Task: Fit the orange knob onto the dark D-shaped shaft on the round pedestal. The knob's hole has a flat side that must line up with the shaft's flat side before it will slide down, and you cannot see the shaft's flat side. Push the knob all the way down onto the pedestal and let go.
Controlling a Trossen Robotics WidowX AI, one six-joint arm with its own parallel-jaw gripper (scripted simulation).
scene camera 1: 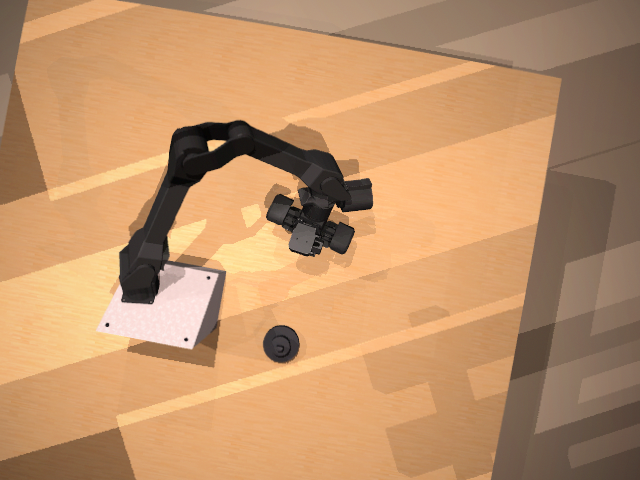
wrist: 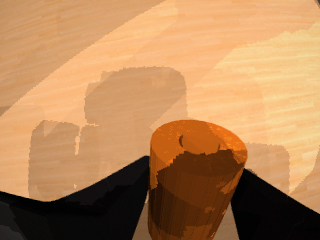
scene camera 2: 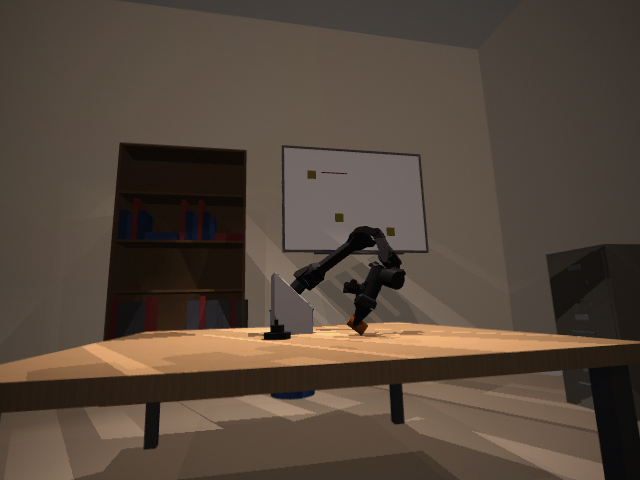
Labels:
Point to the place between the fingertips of my gripper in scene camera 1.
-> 304,240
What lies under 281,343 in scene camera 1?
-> A dark shaft pedestal.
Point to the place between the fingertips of my gripper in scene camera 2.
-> At 353,325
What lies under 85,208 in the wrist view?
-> My gripper.

